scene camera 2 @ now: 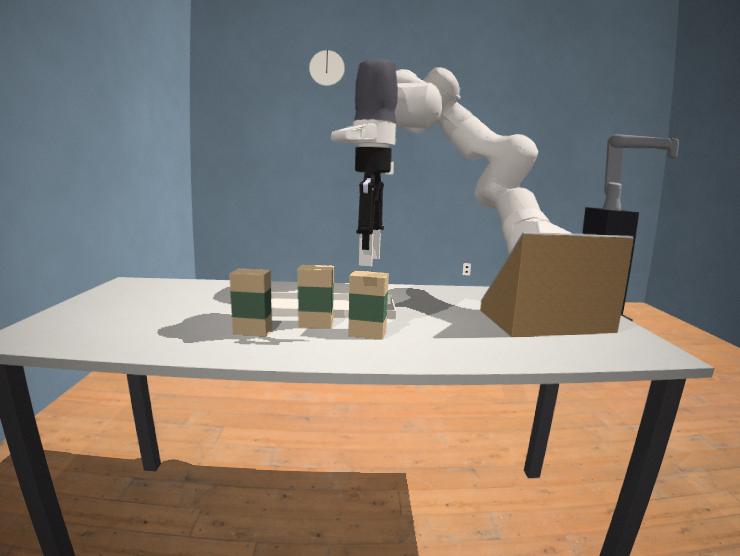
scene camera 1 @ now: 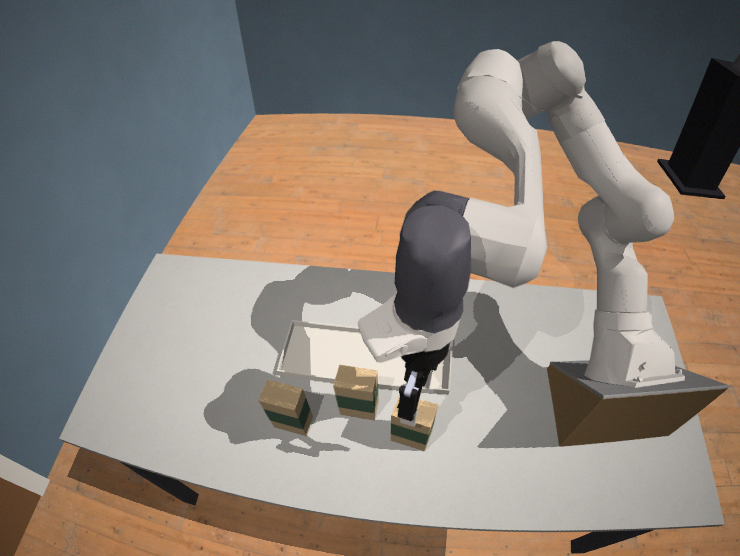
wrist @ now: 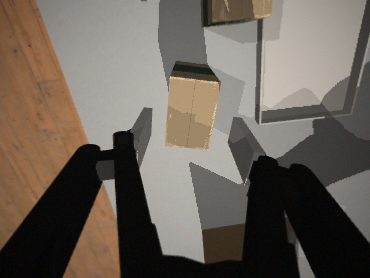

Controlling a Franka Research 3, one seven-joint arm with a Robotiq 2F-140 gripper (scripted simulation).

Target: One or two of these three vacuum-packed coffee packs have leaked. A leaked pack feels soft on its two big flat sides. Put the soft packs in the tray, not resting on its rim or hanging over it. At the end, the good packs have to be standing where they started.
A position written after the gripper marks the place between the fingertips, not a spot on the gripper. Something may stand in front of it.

Observation:
In view: the gripper [scene camera 2: 369, 261] and a tray [scene camera 1: 313, 351].
The tray shows as well in scene camera 2 [scene camera 2: 283, 303] and in the wrist view [wrist: 305, 63]. The gripper shows as well in scene camera 1 [scene camera 1: 415, 403] and in the wrist view [wrist: 191, 125].

